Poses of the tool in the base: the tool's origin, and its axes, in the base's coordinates. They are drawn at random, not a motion.
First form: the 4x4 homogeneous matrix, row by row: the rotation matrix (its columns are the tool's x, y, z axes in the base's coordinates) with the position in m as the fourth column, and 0 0 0 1 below. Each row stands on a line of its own.
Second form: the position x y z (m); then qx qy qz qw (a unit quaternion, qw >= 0). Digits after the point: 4 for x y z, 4 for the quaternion.
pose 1, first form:
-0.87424, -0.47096, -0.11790, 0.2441
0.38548, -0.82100, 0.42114, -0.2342
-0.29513, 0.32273, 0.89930, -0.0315
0, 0, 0, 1
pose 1, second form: 0.2441, -0.2342, -0.0315, -0.1089, 0.1962, 0.9480, 0.2259
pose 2, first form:
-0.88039, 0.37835, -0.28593, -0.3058
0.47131, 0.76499, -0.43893, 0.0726
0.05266, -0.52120, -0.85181, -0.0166
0, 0, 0, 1
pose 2, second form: -0.3058, 0.0726, -0.0166, -0.2272, -0.9350, 0.2567, 0.0905
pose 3, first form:
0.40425, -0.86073, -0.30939, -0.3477
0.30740, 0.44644, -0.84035, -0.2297
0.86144, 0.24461, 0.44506, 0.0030
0, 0, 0, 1
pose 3, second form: -0.3477, -0.2297, 0.0030, 0.3580, -0.3864, 0.3855, 0.7576
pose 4, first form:
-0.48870, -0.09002, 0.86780, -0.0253
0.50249, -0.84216, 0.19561, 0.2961
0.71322, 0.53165, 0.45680, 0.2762
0, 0, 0, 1
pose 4, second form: -0.0253, 0.2961, 0.2762, 0.4735, 0.2178, 0.8348, 0.1774
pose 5, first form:
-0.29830, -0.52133, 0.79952, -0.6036
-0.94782, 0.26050, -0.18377, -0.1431
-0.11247, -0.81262, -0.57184, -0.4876
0, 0, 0, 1
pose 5, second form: -0.6036, -0.1431, -0.4876, -0.5032, 0.7298, -0.3413, 0.3124
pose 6, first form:
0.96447, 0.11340, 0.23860, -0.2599
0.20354, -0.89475, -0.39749, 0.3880
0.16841, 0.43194, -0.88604, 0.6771
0, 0, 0, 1
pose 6, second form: -0.2599, 0.3880, 0.6771, 0.9676, 0.0819, 0.1052, 0.2143
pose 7, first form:
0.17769, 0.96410, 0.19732, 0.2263
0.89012, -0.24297, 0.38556, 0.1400
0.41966, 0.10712, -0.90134, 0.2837
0, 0, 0, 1
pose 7, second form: 0.2263, 0.1400, 0.2837, -0.7619, -0.6084, -0.2024, 0.0914
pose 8, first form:
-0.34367, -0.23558, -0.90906, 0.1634
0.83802, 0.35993, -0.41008, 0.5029
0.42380, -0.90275, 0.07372, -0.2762
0, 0, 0, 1
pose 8, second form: 0.1634, 0.5029, -0.2762, -0.2359, -0.6383, 0.5142, 0.5220
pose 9, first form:
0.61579, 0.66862, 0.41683, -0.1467
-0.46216, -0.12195, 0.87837, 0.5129
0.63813, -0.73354, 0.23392, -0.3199
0, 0, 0, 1
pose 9, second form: -0.1467, 0.5129, -0.3199, -0.6132, -0.0842, -0.4301, 0.6572
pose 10, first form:
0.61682, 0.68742, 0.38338, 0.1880
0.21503, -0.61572, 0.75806, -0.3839
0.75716, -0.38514, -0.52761, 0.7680
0, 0, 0, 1
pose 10, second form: 0.1880, -0.3839, 0.7680, -0.8307, -0.2716, -0.3433, 0.3441
